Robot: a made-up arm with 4 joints.
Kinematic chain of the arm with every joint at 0, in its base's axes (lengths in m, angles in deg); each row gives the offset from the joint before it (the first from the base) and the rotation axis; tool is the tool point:
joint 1: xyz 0 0 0.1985 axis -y
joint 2: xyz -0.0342 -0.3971 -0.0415 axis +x
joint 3: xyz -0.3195 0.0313 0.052 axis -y
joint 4: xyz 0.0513 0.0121 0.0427 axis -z
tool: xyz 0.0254 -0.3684 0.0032
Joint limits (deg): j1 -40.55..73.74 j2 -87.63..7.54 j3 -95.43..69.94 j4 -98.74..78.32
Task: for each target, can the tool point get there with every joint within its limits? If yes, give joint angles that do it. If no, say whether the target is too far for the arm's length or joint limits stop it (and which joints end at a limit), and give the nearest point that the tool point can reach.
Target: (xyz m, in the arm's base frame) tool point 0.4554 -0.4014 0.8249
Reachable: no: joint limits stop it (at a limit: joint 1, joint 2) | nearest point 0.1133 -0.3839 0.6406 | short by 0.389 m
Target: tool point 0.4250 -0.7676 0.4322
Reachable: no: joint limits stop it (at a limit: joint 1, joint 2) | nearest point 0.1063 -0.5648 0.4373 | short by 0.378 m
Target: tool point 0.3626 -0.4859 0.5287
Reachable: no: joint limits stop it (at a limit: joint 1, joint 2) | nearest point 0.1524 -0.4417 0.4990 | short by 0.217 m
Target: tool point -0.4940 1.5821 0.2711
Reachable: no: too far | nearest point -0.2593 0.0737 0.2366 | short by 1.527 m
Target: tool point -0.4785 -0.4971 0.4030
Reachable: yes | joints 4.57 -59.34 21.86 27.60
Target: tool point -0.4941 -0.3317 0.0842
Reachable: yes | joints 46.42 -68.54 -42.51 34.53
